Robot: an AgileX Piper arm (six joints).
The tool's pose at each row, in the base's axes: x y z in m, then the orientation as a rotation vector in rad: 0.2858 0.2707 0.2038 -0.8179 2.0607 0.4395; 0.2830 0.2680 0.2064 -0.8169 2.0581 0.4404; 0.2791 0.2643 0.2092 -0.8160 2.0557 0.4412; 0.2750 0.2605 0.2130 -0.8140 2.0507 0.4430; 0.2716 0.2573 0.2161 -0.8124 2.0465 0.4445; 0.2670 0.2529 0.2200 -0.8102 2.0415 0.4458; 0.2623 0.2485 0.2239 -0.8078 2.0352 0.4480; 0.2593 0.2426 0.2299 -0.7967 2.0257 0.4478; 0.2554 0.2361 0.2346 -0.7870 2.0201 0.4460; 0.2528 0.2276 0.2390 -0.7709 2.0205 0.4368; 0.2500 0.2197 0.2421 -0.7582 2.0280 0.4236; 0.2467 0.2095 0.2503 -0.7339 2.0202 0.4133
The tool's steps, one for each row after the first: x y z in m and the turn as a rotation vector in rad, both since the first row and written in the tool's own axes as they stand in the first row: 0.0001 0.0000 -0.0047 0.0000 -0.0028 0.0000; 0.0009 0.0000 -0.0107 0.0000 -0.0054 -0.0001; 0.0010 0.0002 -0.0174 0.0000 -0.0108 -0.0001; 0.0011 0.0002 -0.0230 -0.0001 -0.0153 -0.0002; 0.0016 0.0003 -0.0305 0.0003 -0.0207 -0.0002; 0.0021 0.0004 -0.0380 0.0002 -0.0275 -0.0003; 0.0008 -0.0018 -0.0466 0.0058 -0.0399 0.0029; 0.0011 -0.0037 -0.0553 0.0117 -0.0481 0.0061; 0.0019 -0.0081 -0.0642 0.0251 -0.0521 0.0129; 0.0036 -0.0118 -0.0721 0.0394 -0.0479 0.0188; 0.0023 -0.0168 -0.0845 0.0578 -0.0617 0.0273
